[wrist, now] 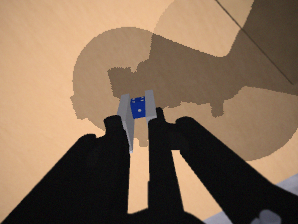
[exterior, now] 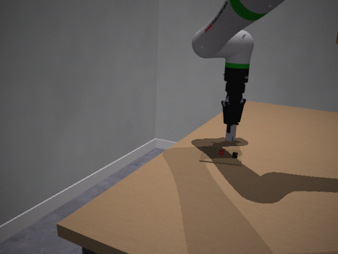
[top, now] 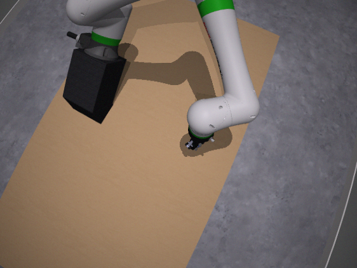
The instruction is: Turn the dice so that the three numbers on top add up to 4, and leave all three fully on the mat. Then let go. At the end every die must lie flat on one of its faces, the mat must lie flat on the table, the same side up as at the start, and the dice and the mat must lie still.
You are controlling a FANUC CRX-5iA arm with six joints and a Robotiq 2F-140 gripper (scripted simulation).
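My gripper is now 3 cm past the red die, 18 cm to the right of it and 2 cm above it. From my hand the other things lie so: blue die: 3 cm below; then black die: 8 cm behind, 18 cm to the left, 2 cm below; then tan mat: 3 cm behind, 18 cm to the left, 3 cm below.
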